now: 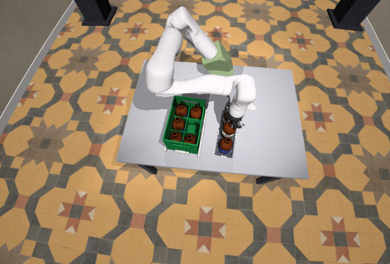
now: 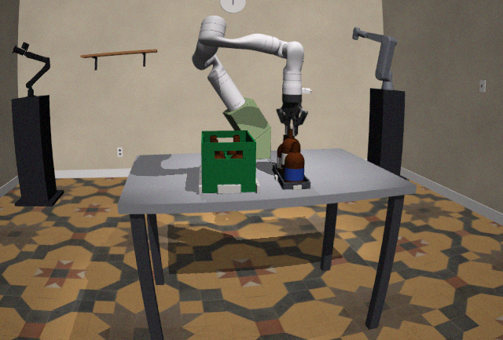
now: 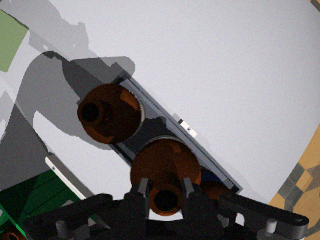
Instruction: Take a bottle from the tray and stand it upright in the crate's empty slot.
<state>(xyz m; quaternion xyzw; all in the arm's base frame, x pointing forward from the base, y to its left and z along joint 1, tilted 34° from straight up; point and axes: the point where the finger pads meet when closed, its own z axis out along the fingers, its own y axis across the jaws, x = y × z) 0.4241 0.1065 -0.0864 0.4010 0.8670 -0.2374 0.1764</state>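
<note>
My gripper is now 70 mm above the brown bottle. The rest, counted from my hand: tray 180 mm below; then white-label bottle 90 mm behind, 10 mm to the left, 110 mm below; then crate 10 mm behind, 250 mm to the right, 110 mm below.
</note>
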